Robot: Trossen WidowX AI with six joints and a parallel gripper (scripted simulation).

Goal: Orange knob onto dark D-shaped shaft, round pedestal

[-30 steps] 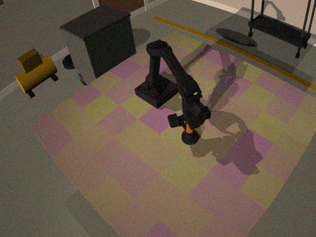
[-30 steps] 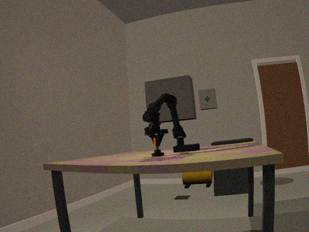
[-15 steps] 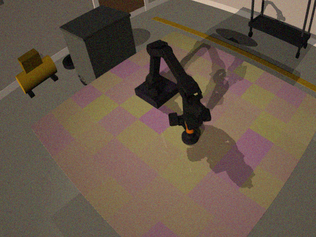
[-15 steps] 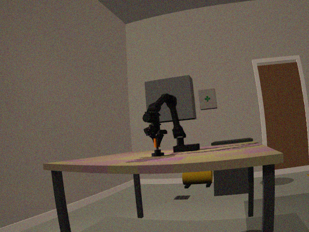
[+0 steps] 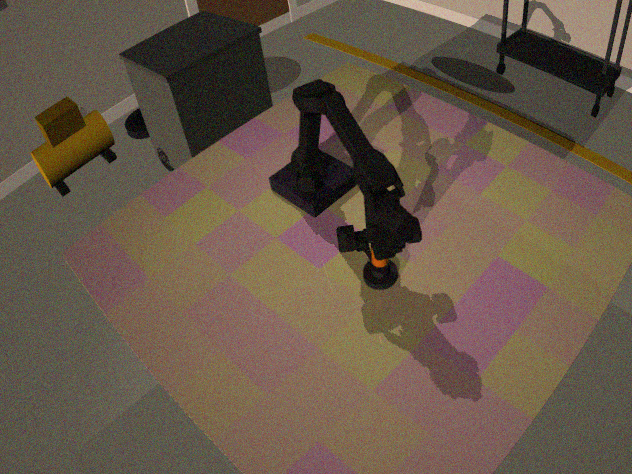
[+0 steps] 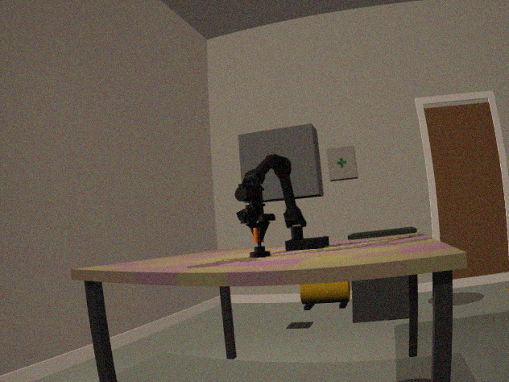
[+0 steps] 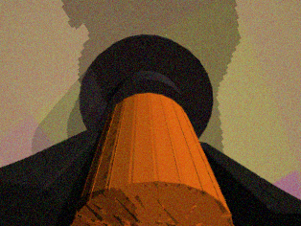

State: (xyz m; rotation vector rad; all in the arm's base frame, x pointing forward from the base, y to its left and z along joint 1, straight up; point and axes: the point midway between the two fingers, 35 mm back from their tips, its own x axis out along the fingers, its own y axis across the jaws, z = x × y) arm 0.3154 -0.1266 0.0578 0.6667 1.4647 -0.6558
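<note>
Now: gripper tip 2 cm below the orange knob. From my gripper tip the other things lie so: D-shaped shaft 4 cm below.
</note>
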